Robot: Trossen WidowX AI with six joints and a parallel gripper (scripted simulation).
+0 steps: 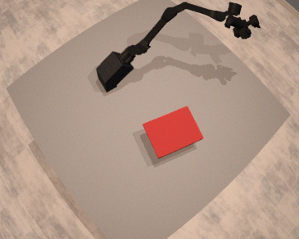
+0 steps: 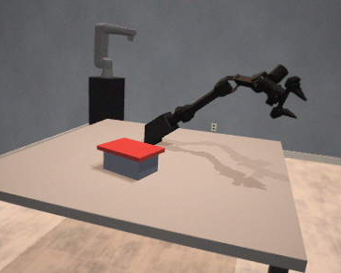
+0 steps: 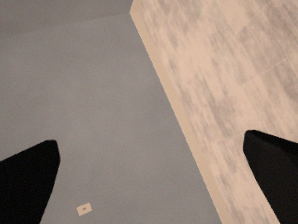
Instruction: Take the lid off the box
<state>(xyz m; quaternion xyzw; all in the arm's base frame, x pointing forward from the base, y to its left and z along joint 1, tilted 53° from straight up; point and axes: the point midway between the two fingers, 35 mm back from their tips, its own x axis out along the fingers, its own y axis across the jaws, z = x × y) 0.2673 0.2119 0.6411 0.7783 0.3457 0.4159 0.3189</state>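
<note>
Right now my hand is 180 mm short of the red lid, 640 mm to the left of it and 250 mm above it. From my hand the other things lie so: storage box: 180 mm ahead, 640 mm to the right, 300 mm below.
</note>
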